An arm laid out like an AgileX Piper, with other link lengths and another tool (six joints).
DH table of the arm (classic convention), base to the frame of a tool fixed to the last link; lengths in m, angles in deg. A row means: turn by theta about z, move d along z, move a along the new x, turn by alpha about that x. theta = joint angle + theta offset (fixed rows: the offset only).
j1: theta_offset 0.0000, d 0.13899, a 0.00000, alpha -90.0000
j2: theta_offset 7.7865, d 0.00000, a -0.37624, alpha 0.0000
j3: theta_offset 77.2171, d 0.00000, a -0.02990, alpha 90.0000
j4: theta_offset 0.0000, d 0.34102, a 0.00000, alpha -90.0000
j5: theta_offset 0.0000, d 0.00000, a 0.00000, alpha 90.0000
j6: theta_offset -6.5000, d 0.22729, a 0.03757, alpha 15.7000
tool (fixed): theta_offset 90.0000, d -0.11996, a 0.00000, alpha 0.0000
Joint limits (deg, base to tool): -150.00..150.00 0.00..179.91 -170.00..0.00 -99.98..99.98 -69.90..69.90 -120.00..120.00
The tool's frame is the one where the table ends.
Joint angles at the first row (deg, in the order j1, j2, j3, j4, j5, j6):
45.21 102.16 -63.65 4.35 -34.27 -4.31
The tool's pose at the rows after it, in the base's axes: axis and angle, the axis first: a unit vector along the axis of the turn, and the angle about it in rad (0 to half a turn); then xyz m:
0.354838 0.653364 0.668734 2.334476 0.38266 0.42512 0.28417
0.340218 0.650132 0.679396 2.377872 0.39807 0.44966 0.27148
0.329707 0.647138 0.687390 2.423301 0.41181 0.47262 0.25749
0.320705 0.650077 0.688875 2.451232 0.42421 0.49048 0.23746
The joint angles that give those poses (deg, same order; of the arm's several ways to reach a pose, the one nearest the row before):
45.21 106.70 -68.46 1.02 -35.73 0.74
45.21 111.70 -73.53 -3.84 -36.46 5.74
45.27 116.53 -78.56 -8.02 -36.97 10.48
45.26 121.07 -82.73 -10.96 -37.36 13.32

